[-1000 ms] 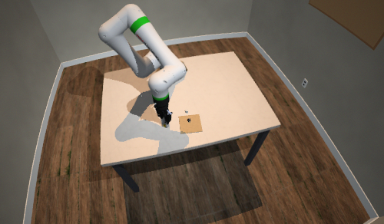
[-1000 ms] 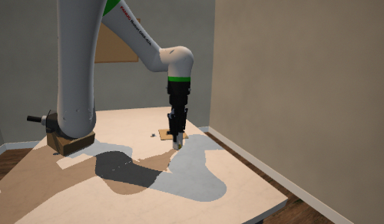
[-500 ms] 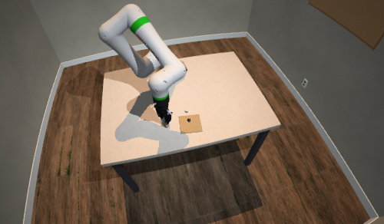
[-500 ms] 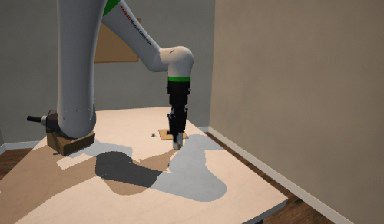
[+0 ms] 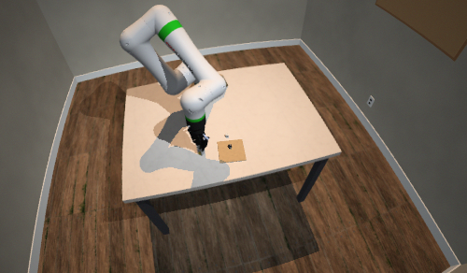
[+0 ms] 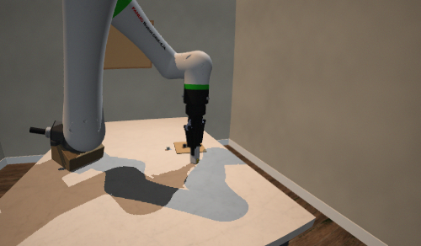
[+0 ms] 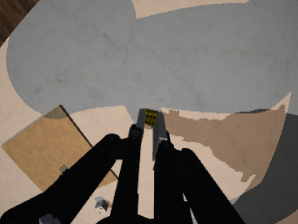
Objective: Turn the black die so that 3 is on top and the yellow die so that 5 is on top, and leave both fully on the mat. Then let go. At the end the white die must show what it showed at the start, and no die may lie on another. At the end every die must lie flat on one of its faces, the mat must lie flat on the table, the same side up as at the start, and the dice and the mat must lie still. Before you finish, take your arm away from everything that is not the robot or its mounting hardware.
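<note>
Now: hand 10 mm to the left of the yellow die and 30 mm above it. Round my hand: tan mat 50 mm ahead, 150 mm to the left, 30 mm below; white die 50 mm behind, 170 mm to the left, 30 mm below; black die 30 mm ahead, 160 mm to the left, 20 mm below.
</note>
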